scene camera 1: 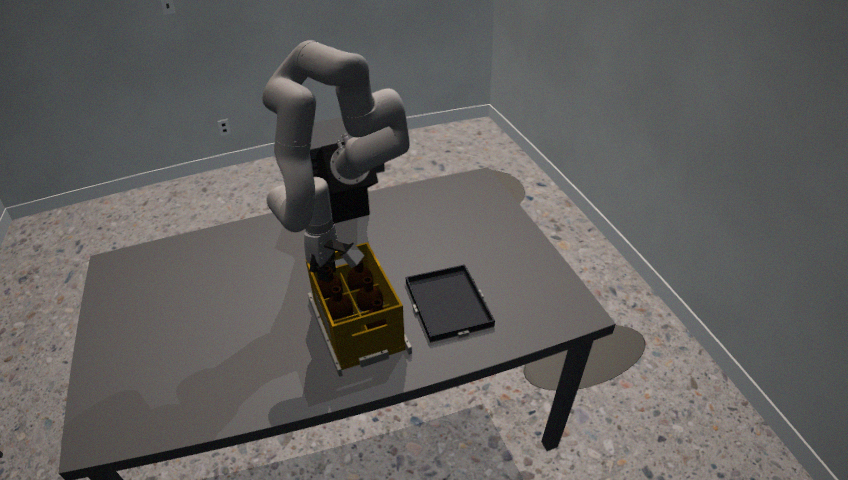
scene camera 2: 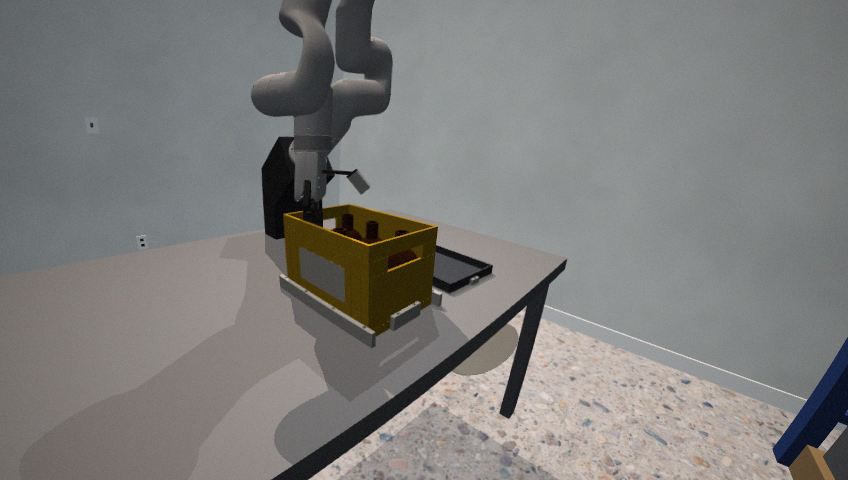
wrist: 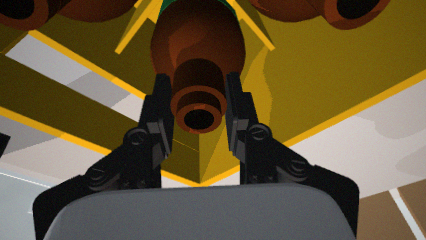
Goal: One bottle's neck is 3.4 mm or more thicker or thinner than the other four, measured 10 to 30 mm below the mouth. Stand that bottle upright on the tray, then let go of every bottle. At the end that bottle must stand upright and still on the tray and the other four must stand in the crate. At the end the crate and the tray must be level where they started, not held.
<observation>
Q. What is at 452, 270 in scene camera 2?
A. A black tray.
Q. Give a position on a black tray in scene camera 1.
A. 449, 299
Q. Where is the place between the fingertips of my gripper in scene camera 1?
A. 327, 275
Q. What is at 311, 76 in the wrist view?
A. A yellow crate.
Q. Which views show my gripper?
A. Scene camera 1, scene camera 2 and the wrist view: all of them.
</observation>
